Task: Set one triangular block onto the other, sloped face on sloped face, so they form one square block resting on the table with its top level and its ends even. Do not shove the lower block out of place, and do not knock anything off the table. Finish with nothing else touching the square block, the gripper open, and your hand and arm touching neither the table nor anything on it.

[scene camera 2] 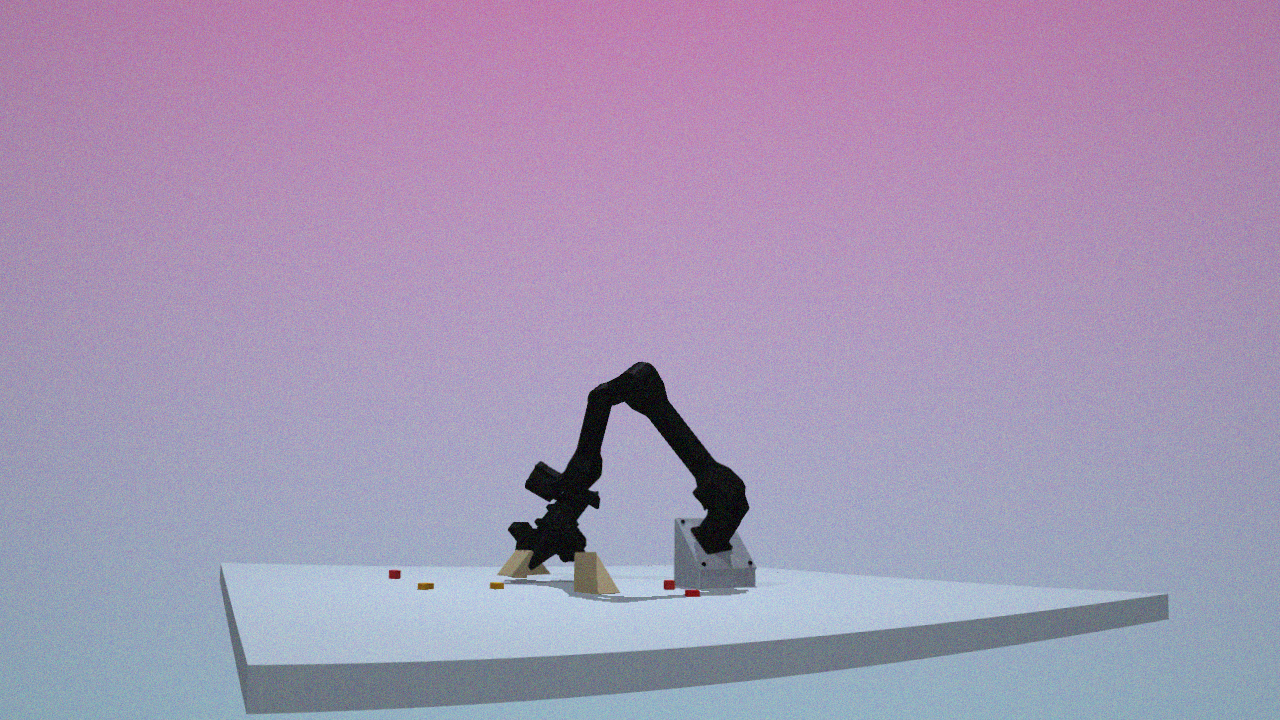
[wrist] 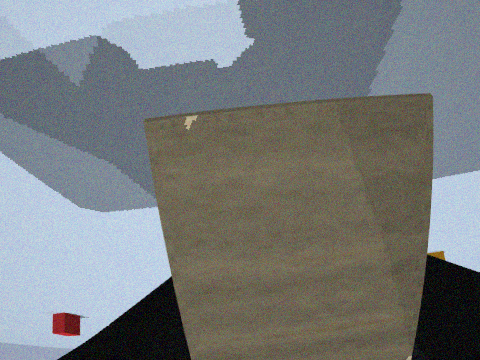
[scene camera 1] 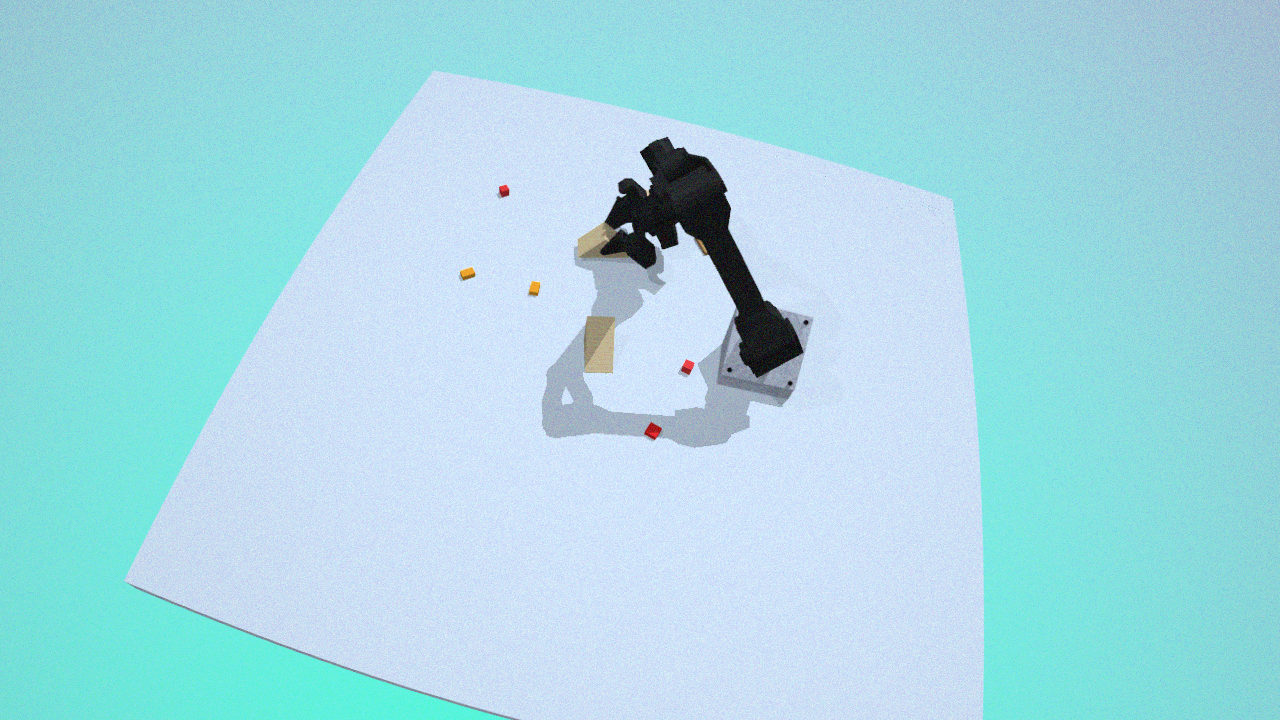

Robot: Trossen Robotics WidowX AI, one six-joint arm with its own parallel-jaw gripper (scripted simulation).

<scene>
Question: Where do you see a triangular block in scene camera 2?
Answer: At 517, 565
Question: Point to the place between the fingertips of my gripper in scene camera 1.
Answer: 600, 243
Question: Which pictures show the triangular block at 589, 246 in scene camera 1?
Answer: Scene camera 2, the wrist view and scene camera 1: all of them.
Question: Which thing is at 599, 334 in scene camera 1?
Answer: A triangular block.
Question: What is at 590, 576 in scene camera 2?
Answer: A triangular block.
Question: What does my gripper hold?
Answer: A triangular block.
</scene>
